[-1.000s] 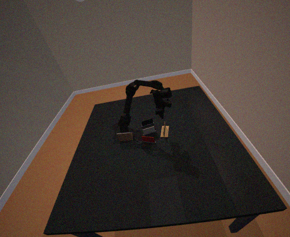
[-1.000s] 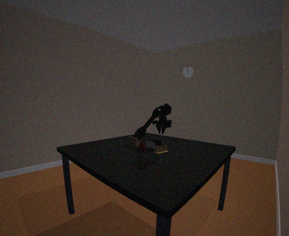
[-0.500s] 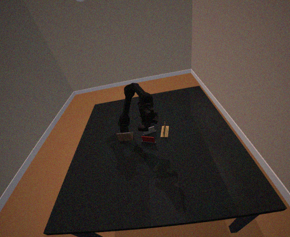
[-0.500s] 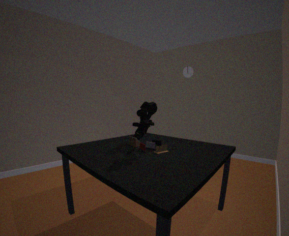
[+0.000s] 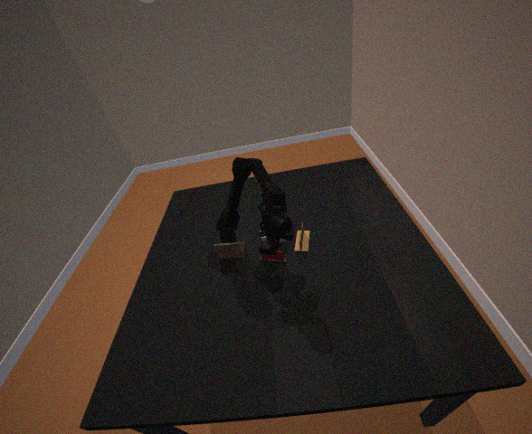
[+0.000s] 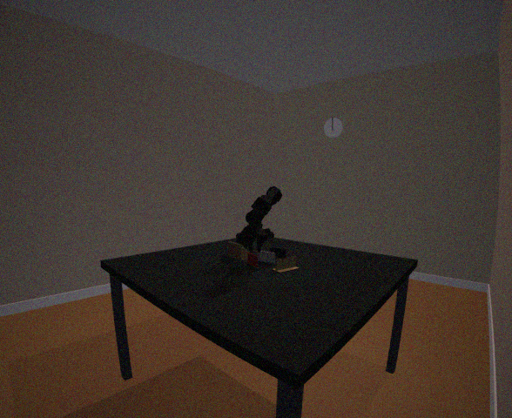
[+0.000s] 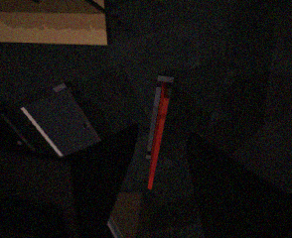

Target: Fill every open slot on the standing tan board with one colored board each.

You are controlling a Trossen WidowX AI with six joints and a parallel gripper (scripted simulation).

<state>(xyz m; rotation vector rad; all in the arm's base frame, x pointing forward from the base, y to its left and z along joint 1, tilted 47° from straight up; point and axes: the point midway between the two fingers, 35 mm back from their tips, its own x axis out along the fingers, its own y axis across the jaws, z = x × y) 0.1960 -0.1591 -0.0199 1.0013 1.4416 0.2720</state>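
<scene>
Now: gripper tip 2 cm past the red board, 1 cm to the right of it and 6 cm above it. Round my gripper tip: tan board: 13 cm ahead, 9 cm to the left, 6 cm below.
</scene>
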